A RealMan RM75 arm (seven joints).
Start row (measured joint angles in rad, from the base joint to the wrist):
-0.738 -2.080 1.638 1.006 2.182 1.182 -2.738
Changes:
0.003 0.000 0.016 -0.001 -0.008 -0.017 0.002
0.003 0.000 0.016 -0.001 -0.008 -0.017 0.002
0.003 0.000 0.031 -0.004 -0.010 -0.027 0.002
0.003 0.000 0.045 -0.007 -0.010 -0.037 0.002
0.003 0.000 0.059 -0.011 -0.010 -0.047 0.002
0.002 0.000 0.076 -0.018 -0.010 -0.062 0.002
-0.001 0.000 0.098 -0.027 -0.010 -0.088 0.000
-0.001 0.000 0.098 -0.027 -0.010 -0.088 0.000
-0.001 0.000 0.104 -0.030 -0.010 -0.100 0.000
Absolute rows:
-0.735 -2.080 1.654 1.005 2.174 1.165 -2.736
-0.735 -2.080 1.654 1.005 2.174 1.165 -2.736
-0.735 -2.080 1.669 1.002 2.172 1.155 -2.736
-0.735 -2.080 1.683 0.999 2.172 1.145 -2.736
-0.735 -2.080 1.697 0.995 2.172 1.135 -2.736
-0.736 -2.080 1.714 0.988 2.172 1.120 -2.736
-0.739 -2.080 1.736 0.979 2.172 1.094 -2.738
-0.739 -2.080 1.736 0.979 2.172 1.094 -2.738
-0.739 -2.080 1.742 0.976 2.172 1.082 -2.738

